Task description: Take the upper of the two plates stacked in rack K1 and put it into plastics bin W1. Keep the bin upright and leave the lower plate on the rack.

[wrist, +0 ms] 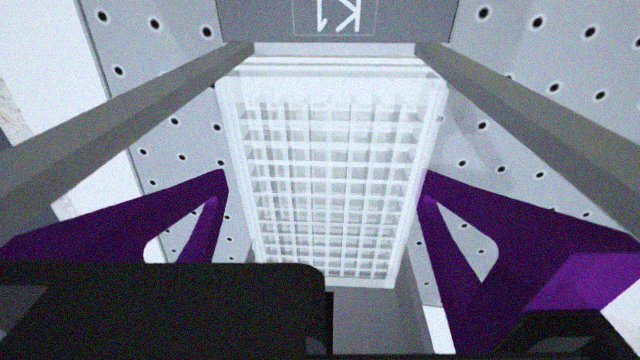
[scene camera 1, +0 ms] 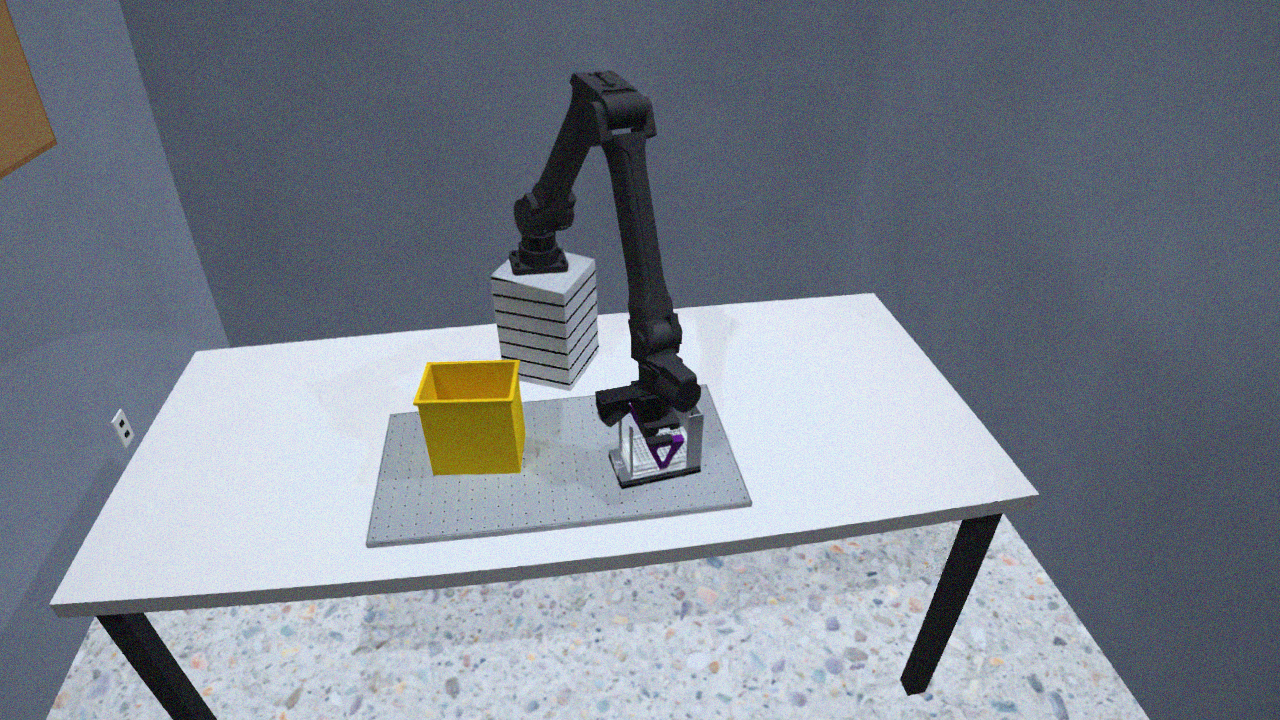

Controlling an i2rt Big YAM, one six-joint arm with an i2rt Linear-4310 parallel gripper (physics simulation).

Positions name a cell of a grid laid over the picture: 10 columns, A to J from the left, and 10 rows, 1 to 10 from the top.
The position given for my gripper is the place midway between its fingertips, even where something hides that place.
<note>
I see my gripper (scene camera 1: F7), a yellow plastics bin W1 (scene camera 1: D6) and a grey rack end panel (wrist: F9).
My gripper is seen too in the wrist view (wrist: F5). The wrist view does not show the yellow plastics bin W1: it is out of frame.
</note>
